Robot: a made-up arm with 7 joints.
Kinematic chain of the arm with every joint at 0, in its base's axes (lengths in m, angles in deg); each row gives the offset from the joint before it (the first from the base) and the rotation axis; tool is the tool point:
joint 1: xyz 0 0 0.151 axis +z
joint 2: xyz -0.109 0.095 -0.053 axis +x
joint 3: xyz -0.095 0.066 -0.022 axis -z
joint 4: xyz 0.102 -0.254 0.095 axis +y
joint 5: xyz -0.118 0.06 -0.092 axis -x
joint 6: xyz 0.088 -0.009 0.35 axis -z
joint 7: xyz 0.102 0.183 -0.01 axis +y
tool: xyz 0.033 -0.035 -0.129
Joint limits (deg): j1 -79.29..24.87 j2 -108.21..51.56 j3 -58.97..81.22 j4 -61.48..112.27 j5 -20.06..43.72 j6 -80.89..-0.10 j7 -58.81..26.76
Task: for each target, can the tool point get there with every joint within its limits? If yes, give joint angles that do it. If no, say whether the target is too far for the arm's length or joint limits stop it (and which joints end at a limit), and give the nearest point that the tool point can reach.
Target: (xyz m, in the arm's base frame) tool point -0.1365 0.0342 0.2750
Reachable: yes | joints -57.50 17.50 56.52 -3.54 -0.05 -10.70 -25.53
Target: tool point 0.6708 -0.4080 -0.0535
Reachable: no: joint limits stop it (at a limit: joint 1, joint 5, joint 6, joint 7) | nearest point 0.4160 -0.1072 0.0068 | short by 0.399 m
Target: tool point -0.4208 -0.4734 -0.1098
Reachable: no: joint limits stop it (at a limit: joint 2, joint 3, joint 5, joint 6, joint 7) | nearest point -0.2780 -0.3128 -0.0308 | short by 0.229 m
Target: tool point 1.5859 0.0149 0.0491
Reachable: no: too far | nearest point 0.5095 0.0643 0.0841 | short by 1.078 m
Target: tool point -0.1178 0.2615 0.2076
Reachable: yes | joints -7.89 -34.68 -46.41 -32.29 -3.09 -23.96 18.78
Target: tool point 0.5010 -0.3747 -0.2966
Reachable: no: joint limits stop it (at a limit: joint 1, joint 5, joint 6, joint 7) | nearest point 0.3287 -0.1135 -0.1512 | short by 0.345 m
